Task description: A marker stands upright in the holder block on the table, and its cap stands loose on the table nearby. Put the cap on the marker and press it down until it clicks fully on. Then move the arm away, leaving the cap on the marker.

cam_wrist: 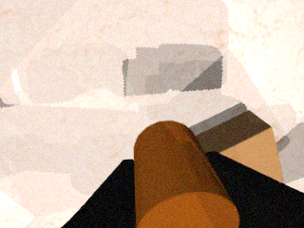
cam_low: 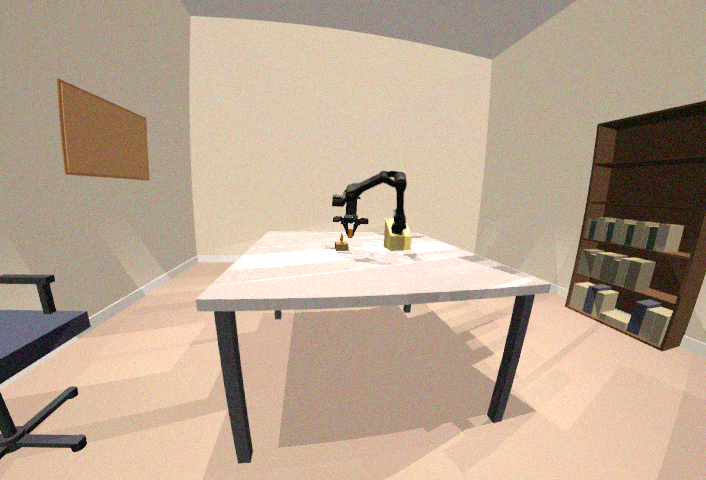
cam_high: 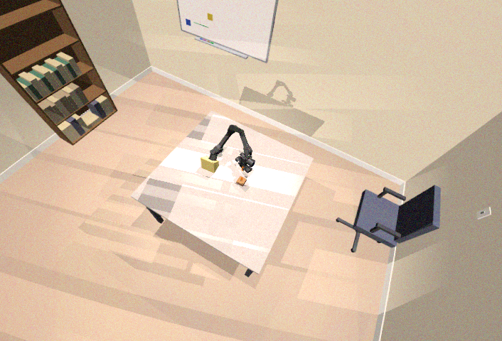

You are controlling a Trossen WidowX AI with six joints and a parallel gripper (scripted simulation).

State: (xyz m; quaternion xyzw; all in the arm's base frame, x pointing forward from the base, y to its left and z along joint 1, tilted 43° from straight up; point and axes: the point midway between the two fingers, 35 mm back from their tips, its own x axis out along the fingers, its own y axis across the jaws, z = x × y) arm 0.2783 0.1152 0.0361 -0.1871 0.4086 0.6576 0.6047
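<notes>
My gripper tip is 40 mm short of the holder block, 80 mm to the left of it and 70 mm above it. From my gripper tip the other things lie so: orange cap: 10 mm above.
</notes>
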